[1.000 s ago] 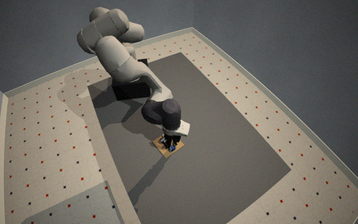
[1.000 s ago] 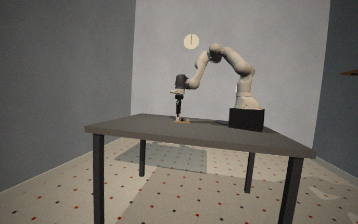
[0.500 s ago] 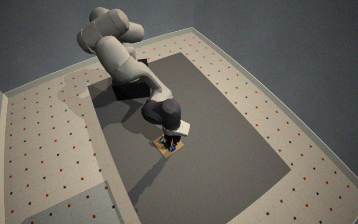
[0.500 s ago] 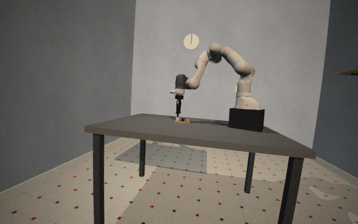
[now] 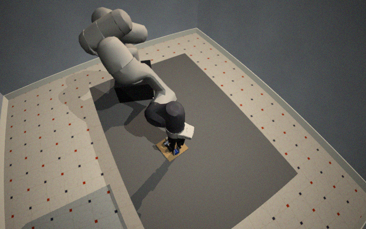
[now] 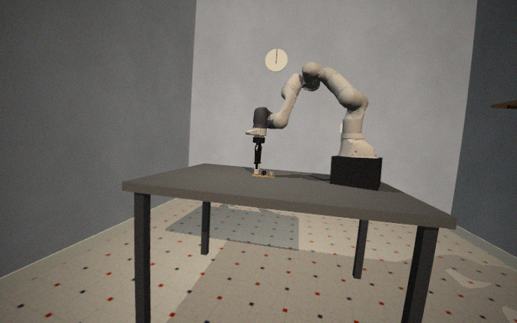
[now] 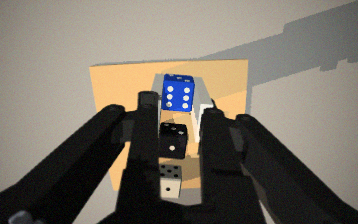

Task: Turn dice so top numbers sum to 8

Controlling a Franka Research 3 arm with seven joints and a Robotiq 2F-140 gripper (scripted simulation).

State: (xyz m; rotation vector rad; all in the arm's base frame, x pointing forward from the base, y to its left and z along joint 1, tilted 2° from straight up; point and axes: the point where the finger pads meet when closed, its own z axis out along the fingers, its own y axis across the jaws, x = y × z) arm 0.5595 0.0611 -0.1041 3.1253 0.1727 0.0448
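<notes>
The blue die is 2 cm below my hand. Also, from my hand: black die 5 cm behind, 2 cm below; white die 9 cm behind, 2 cm below, 1 cm to the right; tan mat 5 cm behind, 4 cm below.
</notes>
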